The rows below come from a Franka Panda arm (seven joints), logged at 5 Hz.
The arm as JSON. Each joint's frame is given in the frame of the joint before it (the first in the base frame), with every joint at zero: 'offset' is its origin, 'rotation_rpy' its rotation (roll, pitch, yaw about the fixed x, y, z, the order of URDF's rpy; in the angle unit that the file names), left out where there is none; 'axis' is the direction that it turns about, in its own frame. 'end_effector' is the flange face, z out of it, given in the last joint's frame.
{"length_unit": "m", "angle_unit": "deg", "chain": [
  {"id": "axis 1", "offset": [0.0, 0.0, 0.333], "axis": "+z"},
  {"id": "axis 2", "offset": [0.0, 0.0, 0.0], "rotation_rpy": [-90.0, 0.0, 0.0], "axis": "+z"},
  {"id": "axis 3", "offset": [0.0, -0.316, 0.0], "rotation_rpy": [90.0, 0.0, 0.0], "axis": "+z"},
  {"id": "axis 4", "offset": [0.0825, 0.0, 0.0], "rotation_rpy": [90.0, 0.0, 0.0], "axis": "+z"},
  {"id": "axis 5", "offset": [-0.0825, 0.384, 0.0], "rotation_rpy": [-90.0, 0.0, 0.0], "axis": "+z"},
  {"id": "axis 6", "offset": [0.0, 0.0, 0.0], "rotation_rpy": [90.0, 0.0, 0.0], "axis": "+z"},
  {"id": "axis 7", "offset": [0.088, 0.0, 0.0], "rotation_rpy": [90.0, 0.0, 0.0], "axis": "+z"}
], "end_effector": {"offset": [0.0, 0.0, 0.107]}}
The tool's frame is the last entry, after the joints.
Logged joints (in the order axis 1, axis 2, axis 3, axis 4, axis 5, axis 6, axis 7), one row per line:
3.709 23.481 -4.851 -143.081 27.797 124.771 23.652
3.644 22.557 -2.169 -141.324 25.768 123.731 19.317
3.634 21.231 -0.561 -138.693 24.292 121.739 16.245
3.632 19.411 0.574 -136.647 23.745 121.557 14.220
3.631 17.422 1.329 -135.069 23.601 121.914 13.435
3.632 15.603 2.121 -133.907 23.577 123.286 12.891
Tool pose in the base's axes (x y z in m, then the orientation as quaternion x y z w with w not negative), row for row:
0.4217 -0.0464 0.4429 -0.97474 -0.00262 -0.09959 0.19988
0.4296 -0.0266 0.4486 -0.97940 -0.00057 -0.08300 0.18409
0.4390 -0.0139 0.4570 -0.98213 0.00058 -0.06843 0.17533
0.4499 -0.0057 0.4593 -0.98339 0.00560 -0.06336 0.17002
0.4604 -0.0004 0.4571 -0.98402 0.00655 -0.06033 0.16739
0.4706 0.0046 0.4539 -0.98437 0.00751 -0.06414 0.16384
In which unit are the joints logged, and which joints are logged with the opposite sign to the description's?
The joints are logged in degrees. Opposite sign: axis 1, axis 2, axis 7.
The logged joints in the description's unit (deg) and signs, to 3 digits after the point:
-3.709 -23.481 -4.851 -143.081 27.797 124.771 -23.652
-3.644 -22.557 -2.169 -141.324 25.768 123.731 -19.317
-3.634 -21.231 -0.561 -138.693 24.292 121.739 -16.245
-3.632 -19.411 0.574 -136.647 23.745 121.557 -14.220
-3.631 -17.422 1.329 -135.069 23.601 121.914 -13.435
-3.632 -15.603 2.121 -133.907 23.577 123.286 -12.891

